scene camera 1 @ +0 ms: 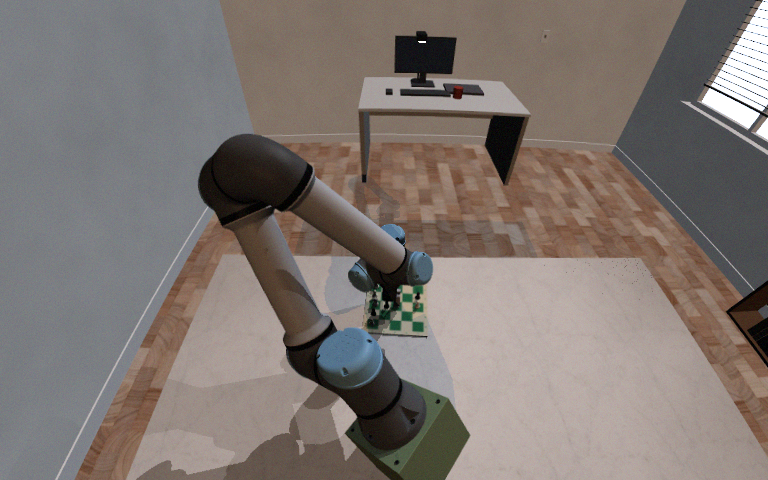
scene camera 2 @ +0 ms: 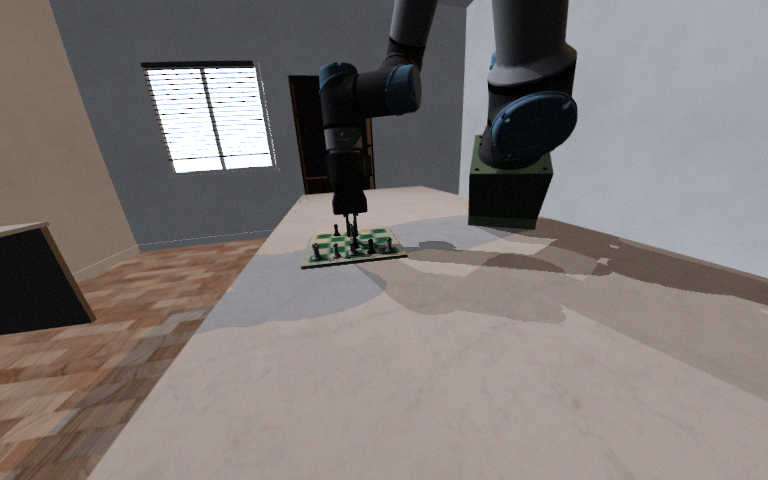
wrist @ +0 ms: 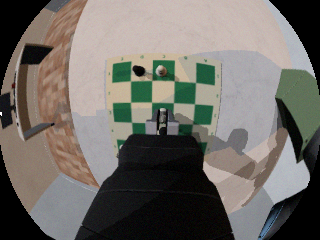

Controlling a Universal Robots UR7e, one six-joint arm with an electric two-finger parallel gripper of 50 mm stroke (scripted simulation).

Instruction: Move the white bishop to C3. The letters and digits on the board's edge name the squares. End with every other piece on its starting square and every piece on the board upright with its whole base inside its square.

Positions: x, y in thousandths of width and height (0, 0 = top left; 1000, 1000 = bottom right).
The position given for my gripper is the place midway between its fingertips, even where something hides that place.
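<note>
My own gripper (scene camera 2: 459, 491) is visible to me. Looking through the wrist view, I find the gripper (wrist: 508, 485) there too.
</note>
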